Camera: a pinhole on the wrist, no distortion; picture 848 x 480 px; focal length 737.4 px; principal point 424.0 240.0 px. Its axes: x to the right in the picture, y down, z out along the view. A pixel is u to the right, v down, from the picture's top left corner.
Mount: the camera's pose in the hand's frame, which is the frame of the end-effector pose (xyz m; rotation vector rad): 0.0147 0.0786 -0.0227 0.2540 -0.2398 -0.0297
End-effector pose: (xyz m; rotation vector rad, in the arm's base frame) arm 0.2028 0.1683 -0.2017 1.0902 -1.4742 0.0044
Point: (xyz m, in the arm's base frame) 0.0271 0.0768 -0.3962
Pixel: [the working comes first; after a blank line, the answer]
In the camera's frame: -0.0711 -0.0637 0.3135

256.8 90.2
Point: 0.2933 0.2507 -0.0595
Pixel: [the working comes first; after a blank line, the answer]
In the camera's frame: 0.0314 -0.0394 -0.1375

behind the camera
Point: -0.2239 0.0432 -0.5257
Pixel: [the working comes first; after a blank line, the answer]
In the camera's frame: -0.1409 0.0560 0.5619

239.1 313.5
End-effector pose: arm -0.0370 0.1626 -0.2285 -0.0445 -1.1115 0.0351
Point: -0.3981 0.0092 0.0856
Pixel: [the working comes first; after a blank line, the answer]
In the camera's frame: 0.2221 -0.1167 0.4904

758.0 64.5
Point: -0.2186 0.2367 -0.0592
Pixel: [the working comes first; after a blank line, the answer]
In the camera's frame: 0.1197 0.0538 0.2347

800.0 409.2
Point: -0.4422 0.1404 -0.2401
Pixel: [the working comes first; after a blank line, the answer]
In the camera's frame: -0.1060 0.0017 0.4305

242.5 242.9
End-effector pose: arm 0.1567 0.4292 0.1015 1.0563 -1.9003 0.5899
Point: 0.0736 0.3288 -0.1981
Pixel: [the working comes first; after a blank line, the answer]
In the camera's frame: -0.1276 0.0126 0.3351

143.1 267.7
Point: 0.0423 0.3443 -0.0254
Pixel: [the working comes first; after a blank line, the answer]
In the camera's frame: -0.0047 0.0249 0.2095

407.3 327.5
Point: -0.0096 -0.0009 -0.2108
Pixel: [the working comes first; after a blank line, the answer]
In the camera's frame: 0.0968 -0.0169 0.5892

545.1 218.8
